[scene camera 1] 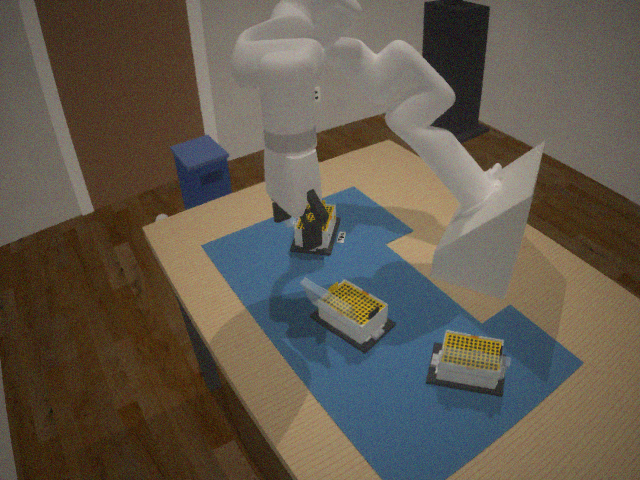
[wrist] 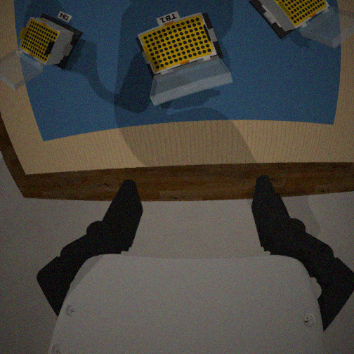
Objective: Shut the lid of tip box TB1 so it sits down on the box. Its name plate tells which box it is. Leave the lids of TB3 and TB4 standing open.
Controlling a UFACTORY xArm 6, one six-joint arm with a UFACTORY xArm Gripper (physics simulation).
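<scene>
There's a clear lid, and on the lid (wrist: 201, 74) and (scene camera 1: 337, 315) are the same spot.
</scene>
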